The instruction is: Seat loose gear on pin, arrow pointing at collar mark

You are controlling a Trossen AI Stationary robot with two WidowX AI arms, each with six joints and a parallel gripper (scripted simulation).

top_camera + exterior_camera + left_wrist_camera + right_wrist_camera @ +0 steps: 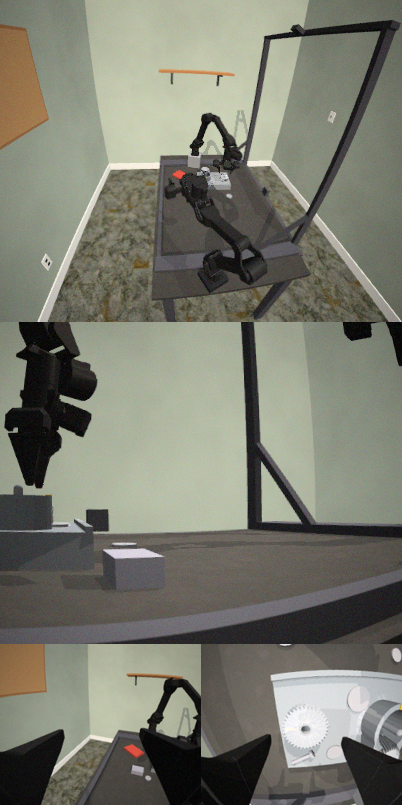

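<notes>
Right now the white toothed gear is 70 mm below my right hand. The rest, counted from my right hand: pale grey block (270 mm ahead, 110 mm below, 80 mm to the left).
</notes>
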